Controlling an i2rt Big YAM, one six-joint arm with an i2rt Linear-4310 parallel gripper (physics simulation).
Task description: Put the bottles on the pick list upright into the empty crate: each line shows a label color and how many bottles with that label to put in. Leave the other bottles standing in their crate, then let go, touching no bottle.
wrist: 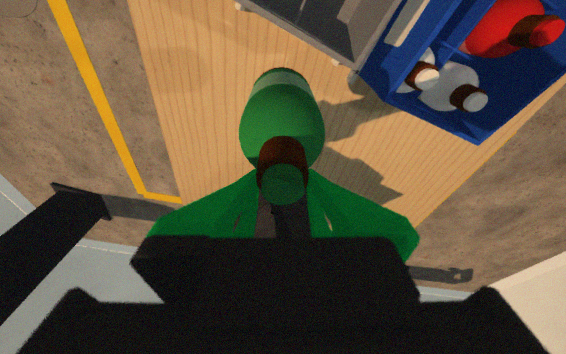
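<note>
A green bottle with a brown neck band and green cap is in the middle of the wrist view. My gripper is shut on its neck, with green fingers on both sides. The blue crate at the upper right holds a red bottle and two white bottles. Part of the grey crate shows at the top, left of the blue crate. The held bottle is apart from both crates. Its base and the pick list are not visible.
The wooden table lies below. A yellow line runs along the brown surface at the left. A black arm-like part is at the lower left. Dark shadows fall right of the held bottle.
</note>
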